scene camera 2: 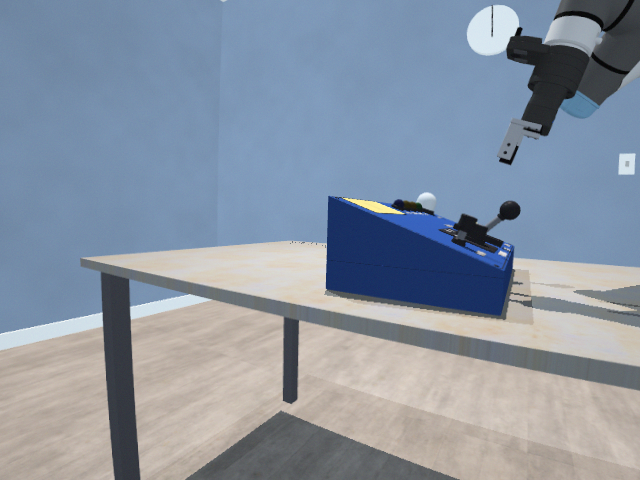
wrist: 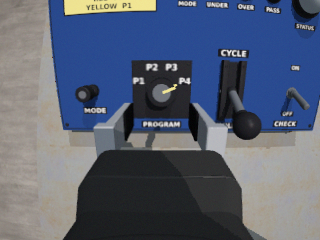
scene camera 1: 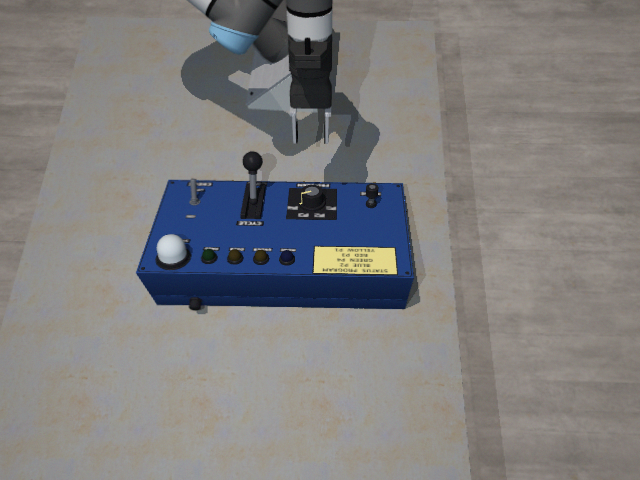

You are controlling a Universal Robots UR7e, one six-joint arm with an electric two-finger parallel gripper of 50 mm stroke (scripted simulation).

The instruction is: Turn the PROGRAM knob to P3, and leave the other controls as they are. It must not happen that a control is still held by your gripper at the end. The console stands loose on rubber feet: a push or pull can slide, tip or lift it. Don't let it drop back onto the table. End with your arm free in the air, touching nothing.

Labels:
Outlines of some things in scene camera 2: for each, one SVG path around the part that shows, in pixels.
My gripper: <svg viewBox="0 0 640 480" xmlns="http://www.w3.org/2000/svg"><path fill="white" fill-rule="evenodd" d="M581 60L557 53L544 54L538 58L528 82L528 88L533 91L532 97L526 106L521 120L511 119L497 157L500 157L499 162L512 165L524 136L539 139L540 135L548 136L558 112L557 108L561 106L564 99L573 98L586 70L586 65Z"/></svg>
A blue console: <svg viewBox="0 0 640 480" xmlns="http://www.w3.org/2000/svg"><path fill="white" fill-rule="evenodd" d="M328 196L326 289L501 316L509 285L511 252L514 246L492 236L489 237L487 232L505 219L516 219L520 214L518 203L514 201L504 202L500 206L500 213L483 226L477 224L477 218L463 213L458 224L443 217L439 218L438 222L438 220L430 216L434 215L436 198L430 193L421 194L417 199L419 203L397 199L393 204Z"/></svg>

